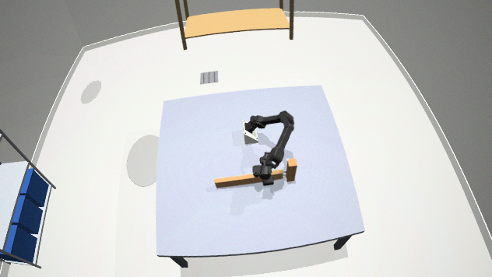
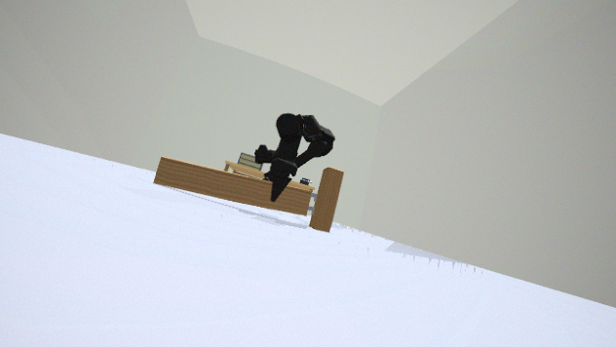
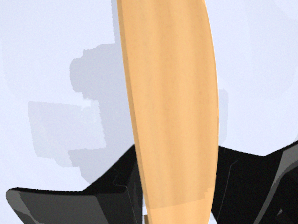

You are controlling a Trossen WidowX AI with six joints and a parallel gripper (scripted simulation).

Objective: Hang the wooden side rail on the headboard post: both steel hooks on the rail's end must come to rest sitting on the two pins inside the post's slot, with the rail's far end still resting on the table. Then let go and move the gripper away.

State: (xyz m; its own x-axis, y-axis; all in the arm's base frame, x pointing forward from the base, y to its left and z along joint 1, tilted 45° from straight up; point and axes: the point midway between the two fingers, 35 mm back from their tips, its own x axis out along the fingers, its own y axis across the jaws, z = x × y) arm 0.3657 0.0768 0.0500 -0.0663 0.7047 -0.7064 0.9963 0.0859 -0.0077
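The headboard post is 10 mm behind my gripper tip, 150 mm to the left of it and 40 mm above it.
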